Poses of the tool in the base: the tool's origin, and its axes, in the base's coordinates. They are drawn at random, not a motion.
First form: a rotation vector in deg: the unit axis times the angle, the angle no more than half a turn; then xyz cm.
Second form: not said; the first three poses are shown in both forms.
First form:
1: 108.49 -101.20 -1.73 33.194 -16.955 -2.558
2: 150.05 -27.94 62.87 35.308 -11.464 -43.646
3: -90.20 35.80 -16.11 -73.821 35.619 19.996
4: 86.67 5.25 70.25 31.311 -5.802 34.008
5: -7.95 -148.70 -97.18 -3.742 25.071 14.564
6: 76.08 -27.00 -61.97 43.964 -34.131 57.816
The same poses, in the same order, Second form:
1: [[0.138 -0.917 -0.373 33.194], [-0.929 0.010 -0.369 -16.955], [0.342 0.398 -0.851 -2.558], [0 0 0 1]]
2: [[0.658 -0.401 0.637 35.308], [-0.204 -0.910 -0.361 -11.464], [0.724 0.107 -0.681 -43.646], [0 0 0 1]]
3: [[0.818 -0.220 0.532 -73.821], [-0.544 0.006 0.839 35.619], [-0.188 -0.975 -0.115 19.996], [0 0 0 1]]
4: [[0.455 -0.534 0.712 31.311], [0.634 -0.367 -0.681 -5.802], [0.625 0.762 0.172 34.008], [0 0 0 1]]
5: [[-0.995 0.096 0.017 -3.742], [0.054 0.399 0.915 25.071], [0.081 0.912 -0.402 14.564], [0 0 0 1]]
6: [[0.469 0.357 -0.808 43.964], [-0.835 -0.119 -0.537 -34.131], [-0.288 0.926 0.242 57.816], [0 0 0 1]]
